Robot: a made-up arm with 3 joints. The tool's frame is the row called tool.
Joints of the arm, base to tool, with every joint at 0 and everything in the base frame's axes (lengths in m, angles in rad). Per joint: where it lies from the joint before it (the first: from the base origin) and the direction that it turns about. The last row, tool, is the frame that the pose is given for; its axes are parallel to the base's.
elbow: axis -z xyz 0 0 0.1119
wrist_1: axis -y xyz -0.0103 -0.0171 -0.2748
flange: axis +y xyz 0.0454 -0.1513 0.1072
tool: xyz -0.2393 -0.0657 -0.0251
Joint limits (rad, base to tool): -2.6..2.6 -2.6..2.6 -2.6..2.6
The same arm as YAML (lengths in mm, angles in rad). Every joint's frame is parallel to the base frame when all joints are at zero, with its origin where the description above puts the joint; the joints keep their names.
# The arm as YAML. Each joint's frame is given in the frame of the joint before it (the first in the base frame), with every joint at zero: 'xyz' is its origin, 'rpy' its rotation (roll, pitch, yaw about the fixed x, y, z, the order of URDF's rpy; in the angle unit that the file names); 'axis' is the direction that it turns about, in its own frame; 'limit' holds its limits. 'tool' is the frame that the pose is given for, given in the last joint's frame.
units:
  length: mm
  angle: rad
joints:
  - name: elbow
    type: revolute
    origin:
      xyz: [0.0, 0.0, 111.9]
      rpy: [0.0, 0.0, 0.0]
    axis: "-z"
    limit:
      lower: -2.6
      upper: 2.6
  - name: wrist_1
    type: revolute
    origin:
      xyz: [-10.3, -17.1, -274.8]
      rpy: [0.0, 0.0, 0.0]
    axis: "-y"
    limit:
      lower: -2.6
      upper: 2.6
  - name: flange
    type: revolute
    origin:
      xyz: [45.4, -151.3, 107.2]
      rpy: [0.0, 0.0, 0.0]
    axis: "+y"
    limit:
      lower: -2.6
      upper: 2.6
tool:
  origin:
    xyz: [-239.3, -65.7, -25.1]
    rpy: [0.0, 0.0, 0.0]

